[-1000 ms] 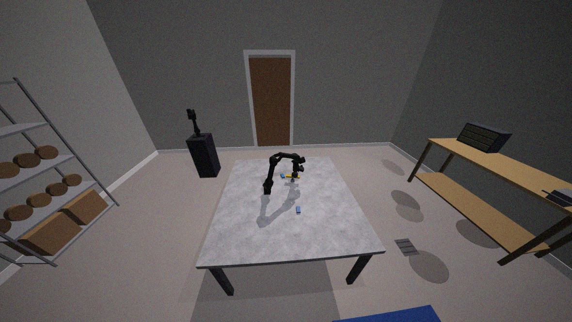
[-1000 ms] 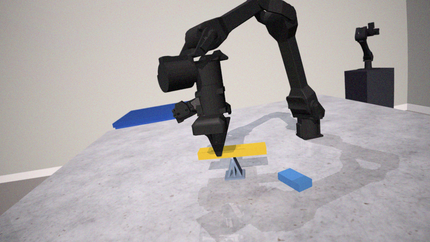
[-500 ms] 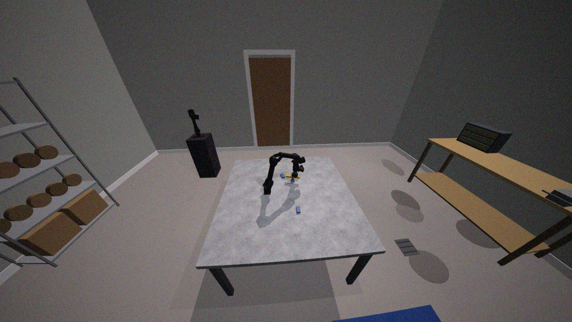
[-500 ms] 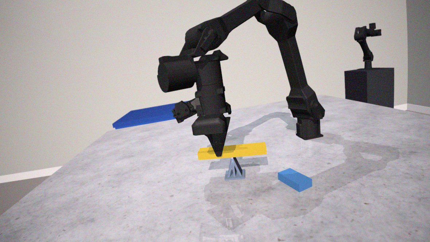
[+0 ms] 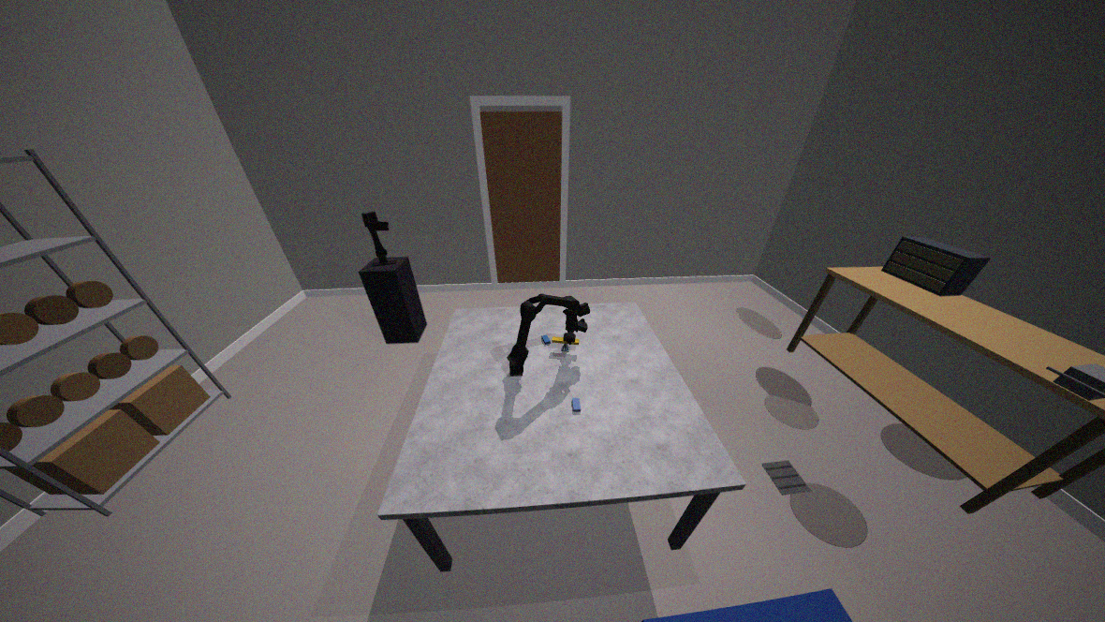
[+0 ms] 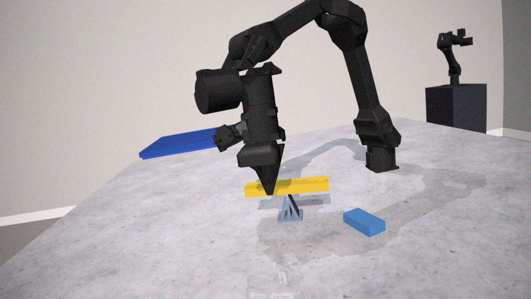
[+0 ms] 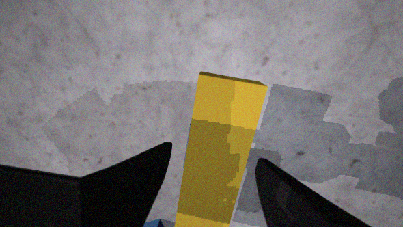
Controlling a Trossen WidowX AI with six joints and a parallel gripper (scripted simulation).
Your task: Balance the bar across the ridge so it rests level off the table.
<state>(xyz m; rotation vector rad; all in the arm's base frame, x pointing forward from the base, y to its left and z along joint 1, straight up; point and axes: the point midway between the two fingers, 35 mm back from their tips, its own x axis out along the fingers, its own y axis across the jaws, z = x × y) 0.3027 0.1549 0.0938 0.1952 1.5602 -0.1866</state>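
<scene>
Now: gripper tip 3 cm past the yellow bar and 1 cm to the right of it. From my gripper tip the other things lie so: grey triangular ridge 3 cm behind, 1 cm to the left, 3 cm below; blue block 13 cm behind, 9 cm to the left, 5 cm below.
</scene>
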